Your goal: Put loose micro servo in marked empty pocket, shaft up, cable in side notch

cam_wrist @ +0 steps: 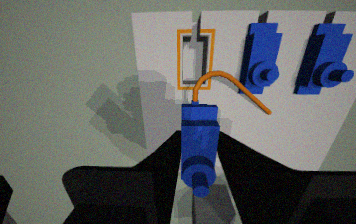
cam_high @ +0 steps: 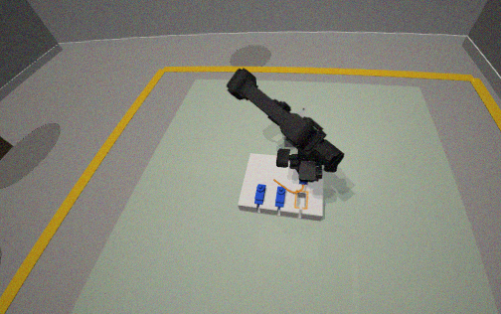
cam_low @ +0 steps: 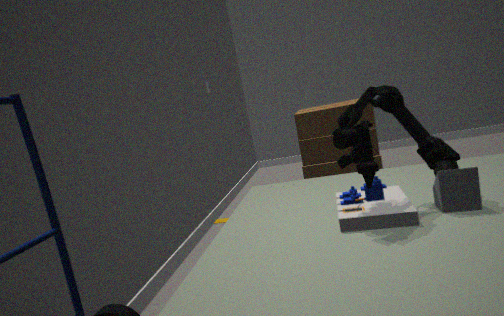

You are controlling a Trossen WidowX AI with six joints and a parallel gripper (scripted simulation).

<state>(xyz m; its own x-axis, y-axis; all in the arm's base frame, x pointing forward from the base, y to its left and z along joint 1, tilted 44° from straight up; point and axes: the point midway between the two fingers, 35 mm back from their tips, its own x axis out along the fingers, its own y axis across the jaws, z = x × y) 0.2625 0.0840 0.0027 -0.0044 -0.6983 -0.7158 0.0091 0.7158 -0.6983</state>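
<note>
Right now the robot deck is 10 cm below my gripper tip, 8 cm to the right of it and 5 cm behind it.
</note>
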